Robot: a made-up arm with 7 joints.
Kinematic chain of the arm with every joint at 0, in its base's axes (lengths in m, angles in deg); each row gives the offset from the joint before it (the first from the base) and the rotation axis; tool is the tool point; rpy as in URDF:
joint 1: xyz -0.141 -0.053 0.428 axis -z
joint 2: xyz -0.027 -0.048 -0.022 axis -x
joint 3: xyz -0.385 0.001 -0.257 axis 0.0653 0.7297 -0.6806
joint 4: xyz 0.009 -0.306 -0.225 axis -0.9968 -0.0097 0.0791
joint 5: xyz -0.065 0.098 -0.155 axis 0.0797 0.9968 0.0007
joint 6: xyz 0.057 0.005 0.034 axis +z
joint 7: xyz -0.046 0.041 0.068 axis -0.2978 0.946 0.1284
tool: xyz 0.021 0 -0.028 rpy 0 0 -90
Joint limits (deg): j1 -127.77..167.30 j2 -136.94..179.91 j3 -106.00..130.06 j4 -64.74..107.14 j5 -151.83..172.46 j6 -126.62..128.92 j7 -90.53..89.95
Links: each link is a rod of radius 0.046 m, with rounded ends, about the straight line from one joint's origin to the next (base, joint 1, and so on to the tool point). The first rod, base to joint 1, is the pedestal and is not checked.
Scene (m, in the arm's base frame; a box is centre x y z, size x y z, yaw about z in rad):
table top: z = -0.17
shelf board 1: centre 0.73 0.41 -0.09 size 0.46 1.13 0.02 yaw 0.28
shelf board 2: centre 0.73 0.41 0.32 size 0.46 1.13 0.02 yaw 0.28
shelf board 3: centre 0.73 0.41 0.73 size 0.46 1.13 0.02 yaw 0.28
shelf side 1: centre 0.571 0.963 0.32 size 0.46 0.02 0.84 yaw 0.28
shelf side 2: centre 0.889 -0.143 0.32 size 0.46 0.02 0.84 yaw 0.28
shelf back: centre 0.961 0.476 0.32 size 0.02 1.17 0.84 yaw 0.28
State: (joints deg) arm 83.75 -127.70 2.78 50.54 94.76 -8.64 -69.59
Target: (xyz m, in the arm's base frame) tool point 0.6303 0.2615 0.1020
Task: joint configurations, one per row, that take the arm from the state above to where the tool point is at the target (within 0.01 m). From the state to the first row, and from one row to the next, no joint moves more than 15 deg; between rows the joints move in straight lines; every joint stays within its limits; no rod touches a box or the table.
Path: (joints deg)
1: 74.94 -127.08 -8.15 48.07 89.58 -6.94 -70.81
2: 66.12 -126.46 -19.08 45.60 84.41 -5.23 -72.03
3: 57.31 -125.85 -30.01 43.13 79.23 -3.53 -73.25
4: 62.96 -115.46 -28.74 48.98 82.23 -4.50 -72.90
5: 68.61 -105.08 -27.47 54.84 85.22 -5.48 -72.55
6: 74.26 -94.70 -26.20 60.69 88.21 -6.46 -72.21
7: 85.38 -96.96 -11.46 60.43 94.49 -8.75 -70.84
8: 96.49 -99.23 3.28 60.16 100.76 -11.05 -69.46

